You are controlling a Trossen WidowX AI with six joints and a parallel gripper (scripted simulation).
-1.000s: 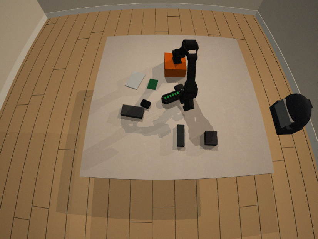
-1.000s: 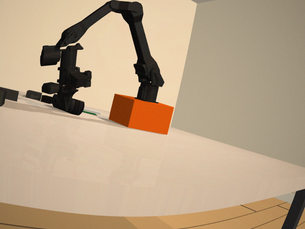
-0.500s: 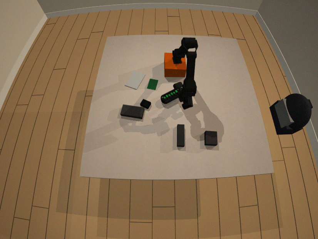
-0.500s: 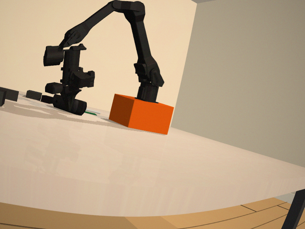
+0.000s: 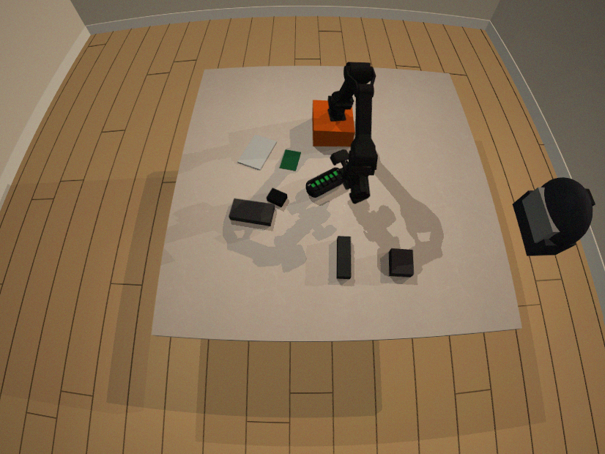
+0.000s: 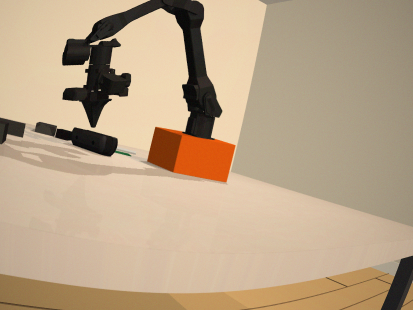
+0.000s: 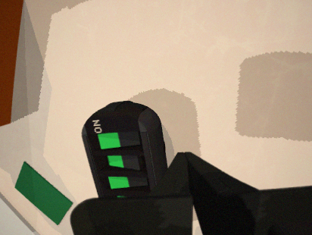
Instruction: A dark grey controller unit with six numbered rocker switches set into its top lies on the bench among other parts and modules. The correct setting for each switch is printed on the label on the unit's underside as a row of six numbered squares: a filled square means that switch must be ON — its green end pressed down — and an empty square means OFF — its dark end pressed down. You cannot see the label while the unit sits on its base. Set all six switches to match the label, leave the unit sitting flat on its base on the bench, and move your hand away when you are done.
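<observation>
Now: the green card 18 cm to the right of my gripper tip, 18 cm behind it and 6 cm below it. Round my gripper tip: black bar (26 cm ahead, 5 cm to the right, 4 cm below); then black cube (25 cm to the right, 5 cm below, 1 cm behind); then dark square block (31 cm ahead, 14 cm to the left, 4 cm below).
</observation>
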